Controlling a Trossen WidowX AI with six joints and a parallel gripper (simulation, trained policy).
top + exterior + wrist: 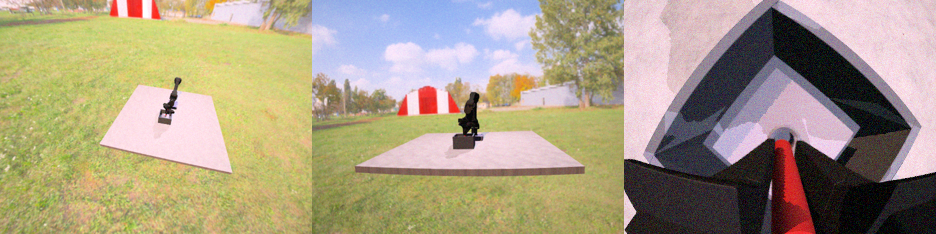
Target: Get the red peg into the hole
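Right now the red peg is 10 mm behind my gripper tip, 10 mm to the left of it and 20 mm above it. Also, from my gripper tip: dark box 70 mm below; light plate 50 mm below.
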